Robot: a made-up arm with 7 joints. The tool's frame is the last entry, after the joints. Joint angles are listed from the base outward. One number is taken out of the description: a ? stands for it. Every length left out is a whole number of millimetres.
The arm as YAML. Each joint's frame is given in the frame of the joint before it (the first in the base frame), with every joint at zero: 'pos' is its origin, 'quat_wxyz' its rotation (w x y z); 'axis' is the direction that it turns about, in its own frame. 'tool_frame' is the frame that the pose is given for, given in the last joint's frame.
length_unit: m
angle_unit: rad
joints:
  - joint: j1
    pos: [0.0, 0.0, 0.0]
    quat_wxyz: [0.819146, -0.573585, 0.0, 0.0]
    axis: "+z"
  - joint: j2
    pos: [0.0, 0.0, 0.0]
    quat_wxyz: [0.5, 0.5, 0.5, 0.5]
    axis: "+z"
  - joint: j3
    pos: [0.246, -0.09, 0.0]
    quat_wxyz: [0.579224, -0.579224, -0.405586, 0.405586]
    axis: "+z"
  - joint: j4
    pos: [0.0, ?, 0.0]
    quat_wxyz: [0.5, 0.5, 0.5, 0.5]
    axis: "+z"
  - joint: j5
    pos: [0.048, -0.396, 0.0]
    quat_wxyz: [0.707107, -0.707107, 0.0, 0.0]
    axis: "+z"
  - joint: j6
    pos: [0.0, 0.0, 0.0]
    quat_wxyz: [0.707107, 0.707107, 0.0, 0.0]
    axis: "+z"
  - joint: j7
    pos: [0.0, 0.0, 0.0]
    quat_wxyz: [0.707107, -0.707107, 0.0, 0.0]
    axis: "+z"
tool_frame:
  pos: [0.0, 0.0, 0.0]
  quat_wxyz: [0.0, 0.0, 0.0, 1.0]
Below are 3 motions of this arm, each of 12 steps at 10 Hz.
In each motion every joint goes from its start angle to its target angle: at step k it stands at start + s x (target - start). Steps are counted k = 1, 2, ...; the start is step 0. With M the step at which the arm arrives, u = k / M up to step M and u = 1 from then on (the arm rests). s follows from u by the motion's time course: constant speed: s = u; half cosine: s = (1 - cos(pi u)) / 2; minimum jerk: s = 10 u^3 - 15 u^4 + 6 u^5.
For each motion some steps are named. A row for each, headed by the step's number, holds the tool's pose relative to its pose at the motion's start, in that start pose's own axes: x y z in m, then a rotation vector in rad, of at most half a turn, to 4 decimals.
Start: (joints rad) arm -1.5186 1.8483 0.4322 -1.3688 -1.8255 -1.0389 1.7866
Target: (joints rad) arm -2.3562 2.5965 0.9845 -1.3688 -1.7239 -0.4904 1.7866
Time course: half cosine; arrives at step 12
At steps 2, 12:
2: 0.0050 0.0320 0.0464 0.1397 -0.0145 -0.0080
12: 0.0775 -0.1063 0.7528 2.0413 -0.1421 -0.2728

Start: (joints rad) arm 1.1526 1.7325 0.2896 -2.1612 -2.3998 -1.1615 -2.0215
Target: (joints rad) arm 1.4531 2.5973 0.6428 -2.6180 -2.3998 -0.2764 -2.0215
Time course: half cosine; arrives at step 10
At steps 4, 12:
4: -0.0282 -0.0703 0.0586 -0.3255 -0.2029 -0.3728
12: -0.1942 -0.1546 0.1494 -1.1547 -0.1015 -1.1090

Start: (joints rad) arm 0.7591 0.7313 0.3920 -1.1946 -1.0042 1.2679 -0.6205
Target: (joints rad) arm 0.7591 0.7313 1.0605 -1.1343 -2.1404 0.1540 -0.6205
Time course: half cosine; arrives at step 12
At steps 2, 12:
2: -0.0086 0.0033 -0.0144 0.0717 0.0063 -0.0034
12: -0.1587 -0.0179 -0.1875 0.6453 -0.0532 -0.6657

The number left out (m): -0.029
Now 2 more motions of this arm.
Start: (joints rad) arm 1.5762 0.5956 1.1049 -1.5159 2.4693 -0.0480 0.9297
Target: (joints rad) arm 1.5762 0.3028 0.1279 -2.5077 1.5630 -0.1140 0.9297
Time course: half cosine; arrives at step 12
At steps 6, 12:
6: -0.0985 0.2311 0.1025 0.4385 0.3528 -0.2494
12: -0.2521 0.3138 0.2851 0.5615 0.8230 -0.1391

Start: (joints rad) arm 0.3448 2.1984 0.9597 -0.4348 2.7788 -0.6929 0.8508
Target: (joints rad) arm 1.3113 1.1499 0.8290 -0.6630 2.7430 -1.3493 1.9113
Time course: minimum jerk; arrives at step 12
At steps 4, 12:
4: 0.1494 0.0569 0.0058 -0.0726 -0.1635 -0.0637
12: 0.5891 -0.2432 0.0796 -0.8016 -0.1070 -0.3872

